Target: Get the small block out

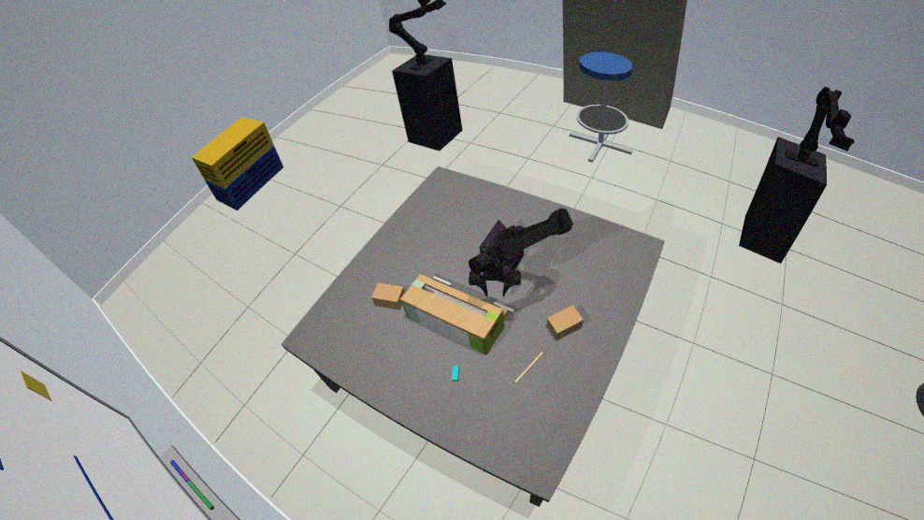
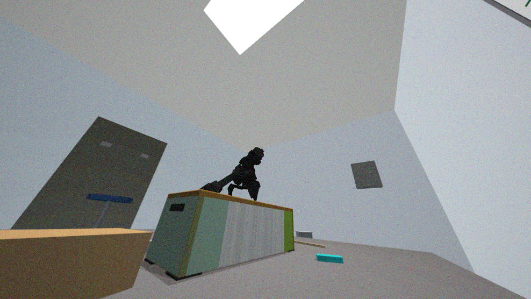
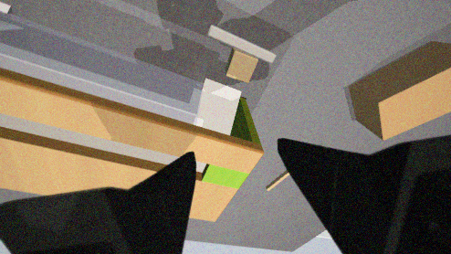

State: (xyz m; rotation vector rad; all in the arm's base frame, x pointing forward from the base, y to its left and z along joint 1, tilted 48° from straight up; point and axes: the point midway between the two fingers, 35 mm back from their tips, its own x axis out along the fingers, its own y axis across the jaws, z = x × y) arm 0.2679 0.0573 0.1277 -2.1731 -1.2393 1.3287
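Now: the tan block 15 cm below my gripper tip, 3 cm behind it and 1 cm to the left of it. The rest, counted from my gripper tip: wooden stick 22 cm to the left, 16 cm below, 13 cm ahead; then cyan piece 29 cm ahead, 16 cm below.
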